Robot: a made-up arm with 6 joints.
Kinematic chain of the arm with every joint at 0, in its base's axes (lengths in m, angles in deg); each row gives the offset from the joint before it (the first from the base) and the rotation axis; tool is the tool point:
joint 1: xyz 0 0 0.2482 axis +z
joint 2: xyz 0 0 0 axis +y
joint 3: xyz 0 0 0.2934 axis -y
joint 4: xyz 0 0 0 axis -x
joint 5: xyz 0.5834 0 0 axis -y
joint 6: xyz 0 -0.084 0 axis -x
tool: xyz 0 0 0
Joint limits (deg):
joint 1: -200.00..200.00
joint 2: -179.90..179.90
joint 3: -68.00..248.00
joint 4: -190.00..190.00
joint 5: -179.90..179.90
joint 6: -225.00..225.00
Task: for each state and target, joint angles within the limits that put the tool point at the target. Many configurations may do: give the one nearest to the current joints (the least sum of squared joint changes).
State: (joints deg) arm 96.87 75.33 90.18 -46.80 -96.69 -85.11
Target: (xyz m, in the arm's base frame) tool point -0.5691 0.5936 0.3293
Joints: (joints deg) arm 137.34 54.92 52.89 -52.75 -96.69 -85.11
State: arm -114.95 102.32 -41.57 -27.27 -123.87 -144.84
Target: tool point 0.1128 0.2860 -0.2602
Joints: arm -125.98 135.73 -10.22 -24.01 -123.87 -144.84
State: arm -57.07 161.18 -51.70 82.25 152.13 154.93
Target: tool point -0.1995 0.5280 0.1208
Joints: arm -70.11 179.78 -24.74 84.53 152.13 154.93
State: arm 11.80 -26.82 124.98 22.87 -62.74 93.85
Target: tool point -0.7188 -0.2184 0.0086
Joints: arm 11.11 -69.28 143.16 25.46 -62.74 93.85
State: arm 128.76 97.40 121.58 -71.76 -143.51 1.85
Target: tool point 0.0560 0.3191 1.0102
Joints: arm 87.13 51.92 140.28 -61.58 -143.51 1.85
